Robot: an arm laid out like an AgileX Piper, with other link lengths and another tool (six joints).
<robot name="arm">
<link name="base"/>
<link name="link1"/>
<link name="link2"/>
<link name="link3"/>
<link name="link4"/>
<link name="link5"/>
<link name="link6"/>
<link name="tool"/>
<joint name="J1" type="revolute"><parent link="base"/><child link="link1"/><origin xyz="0 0 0.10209"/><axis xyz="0 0 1"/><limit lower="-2.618" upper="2.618"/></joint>
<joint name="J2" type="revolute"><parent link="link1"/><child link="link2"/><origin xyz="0 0 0" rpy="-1.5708 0 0"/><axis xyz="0 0 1"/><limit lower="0" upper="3.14"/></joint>
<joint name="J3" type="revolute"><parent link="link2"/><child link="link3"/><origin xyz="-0.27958 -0.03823 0"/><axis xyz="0 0 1"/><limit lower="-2.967" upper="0"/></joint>
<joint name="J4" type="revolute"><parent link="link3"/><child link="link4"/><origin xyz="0.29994 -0.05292 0" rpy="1.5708 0 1.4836"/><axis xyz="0 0 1"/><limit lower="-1.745" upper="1.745"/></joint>
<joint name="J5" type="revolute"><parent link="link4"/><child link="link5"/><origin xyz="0 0 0" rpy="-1.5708 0 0"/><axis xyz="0 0 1"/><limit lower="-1.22" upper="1.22"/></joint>
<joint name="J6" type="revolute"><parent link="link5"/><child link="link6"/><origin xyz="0 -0.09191 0" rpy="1.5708 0 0"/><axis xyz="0 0 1"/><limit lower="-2.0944" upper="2.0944"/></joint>
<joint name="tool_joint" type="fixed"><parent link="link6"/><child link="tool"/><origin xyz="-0.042 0.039 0.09" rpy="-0.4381 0 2.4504"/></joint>
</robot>
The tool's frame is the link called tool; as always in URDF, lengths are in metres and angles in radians.
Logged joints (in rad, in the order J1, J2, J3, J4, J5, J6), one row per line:
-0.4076 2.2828 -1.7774 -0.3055 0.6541 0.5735
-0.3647 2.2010 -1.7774 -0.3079 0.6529 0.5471
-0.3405 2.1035 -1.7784 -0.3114 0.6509 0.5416
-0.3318 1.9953 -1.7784 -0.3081 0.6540 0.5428
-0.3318 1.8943 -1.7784 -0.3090 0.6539 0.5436
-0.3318 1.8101 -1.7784 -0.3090 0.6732 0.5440
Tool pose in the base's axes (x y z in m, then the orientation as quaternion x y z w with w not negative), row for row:
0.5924 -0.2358 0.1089 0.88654 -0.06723 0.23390 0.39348
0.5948 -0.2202 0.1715 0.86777 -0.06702 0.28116 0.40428
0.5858 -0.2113 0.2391 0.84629 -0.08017 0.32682 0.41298
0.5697 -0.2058 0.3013 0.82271 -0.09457 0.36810 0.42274
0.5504 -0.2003 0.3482 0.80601 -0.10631 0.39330 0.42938
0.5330 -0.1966 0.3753 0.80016 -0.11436 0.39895 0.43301
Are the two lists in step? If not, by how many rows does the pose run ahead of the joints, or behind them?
The pose runs 1 row ahead of the joints: the pose in row i belongs to the joints in row i + 1.
